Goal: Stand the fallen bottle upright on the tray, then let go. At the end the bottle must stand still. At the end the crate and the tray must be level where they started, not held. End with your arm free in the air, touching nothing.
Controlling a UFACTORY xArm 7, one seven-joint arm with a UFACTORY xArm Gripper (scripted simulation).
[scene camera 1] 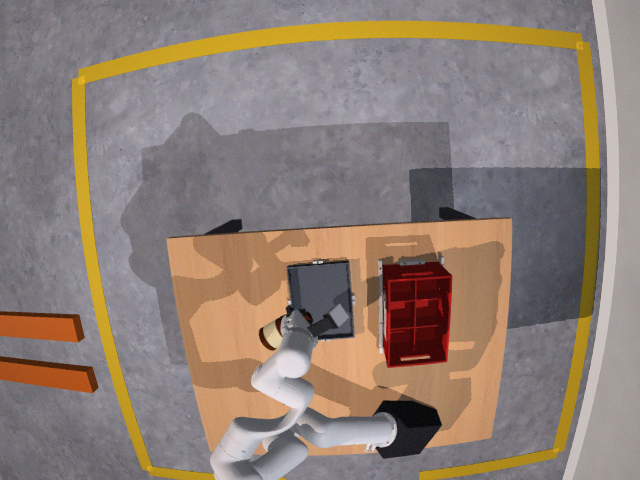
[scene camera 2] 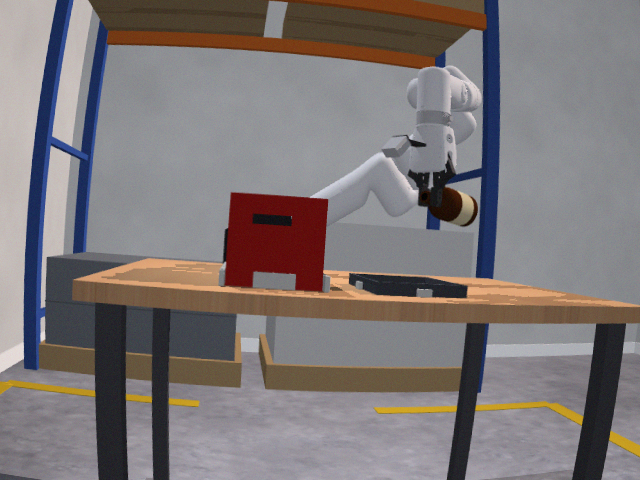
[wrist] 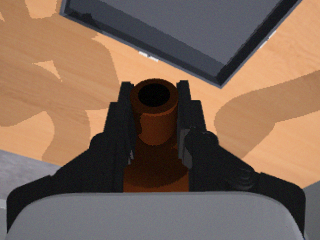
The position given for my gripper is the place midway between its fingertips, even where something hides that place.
I see my gripper [scene camera 2: 429, 206], a brown bottle [scene camera 2: 457, 208], a red crate [scene camera 2: 299, 249] and a dark grey tray [scene camera 1: 317, 289].
The brown bottle shows as well in the wrist view [wrist: 156, 168]. The red crate also shows in scene camera 1 [scene camera 1: 434, 314]. The dark grey tray is seen too in scene camera 2 [scene camera 2: 377, 284] and in the wrist view [wrist: 213, 48]. The wrist view does not show the red crate: it is out of frame.
